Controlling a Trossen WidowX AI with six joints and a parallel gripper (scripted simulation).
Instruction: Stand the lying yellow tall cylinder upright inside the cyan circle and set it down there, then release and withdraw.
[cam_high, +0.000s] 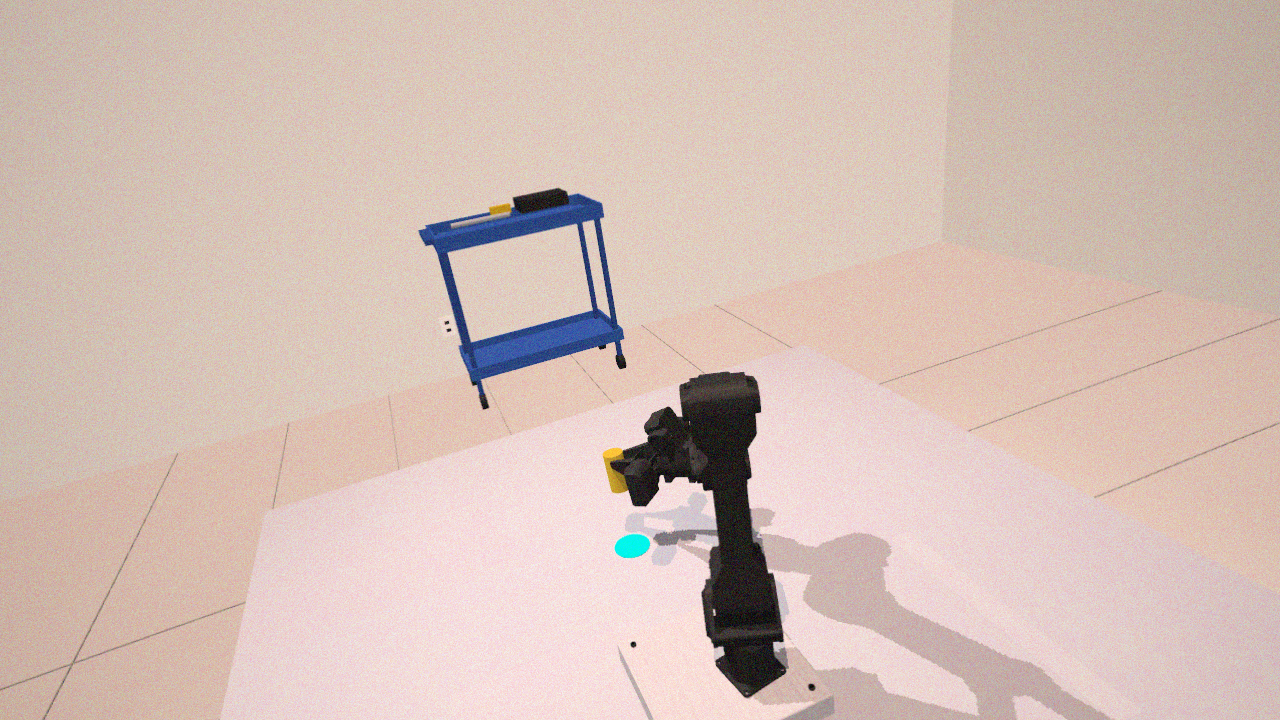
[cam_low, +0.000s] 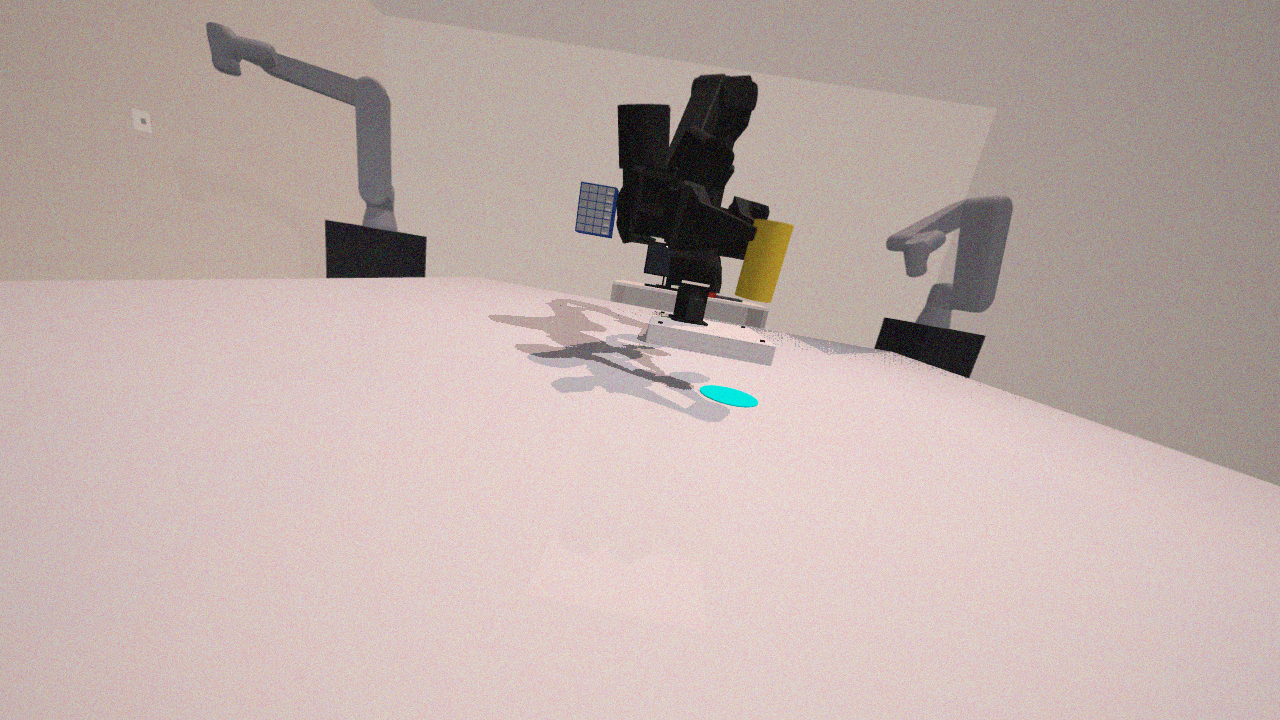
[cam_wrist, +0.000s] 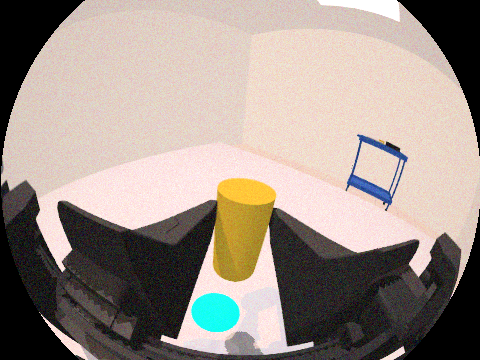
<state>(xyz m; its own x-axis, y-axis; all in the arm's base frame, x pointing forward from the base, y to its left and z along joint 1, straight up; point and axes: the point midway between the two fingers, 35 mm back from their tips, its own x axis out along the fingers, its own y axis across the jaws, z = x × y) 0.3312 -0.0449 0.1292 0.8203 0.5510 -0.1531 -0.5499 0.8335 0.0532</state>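
The cyan circle is 20 mm behind my gripper tip, 10 mm to the left of it and 160 mm below it. Round my gripper tip: yellow tall cylinder: 20 mm below.
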